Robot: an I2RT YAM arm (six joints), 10 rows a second.
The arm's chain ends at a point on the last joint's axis. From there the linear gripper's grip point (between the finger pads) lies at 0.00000 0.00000 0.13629 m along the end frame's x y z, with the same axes.
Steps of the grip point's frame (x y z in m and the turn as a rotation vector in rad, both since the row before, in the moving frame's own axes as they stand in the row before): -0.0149 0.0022 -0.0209 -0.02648 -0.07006 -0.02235; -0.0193 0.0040 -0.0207 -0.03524 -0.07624 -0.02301; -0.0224 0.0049 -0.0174 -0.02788 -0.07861 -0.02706; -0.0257 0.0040 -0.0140 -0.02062 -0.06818 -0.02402; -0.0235 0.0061 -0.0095 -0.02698 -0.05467 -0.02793
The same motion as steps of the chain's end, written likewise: -0.0054 -0.0015 -0.0205 -0.02648 -0.07006 -0.02235; -0.0090 -0.0009 -0.0202 -0.03524 -0.07624 -0.02301; -0.0118 0.0010 -0.0169 -0.02788 -0.07861 -0.02706; -0.0165 0.0011 -0.0137 -0.02062 -0.06818 -0.02402; -0.0161 0.0023 -0.0092 -0.02698 -0.05467 -0.02793
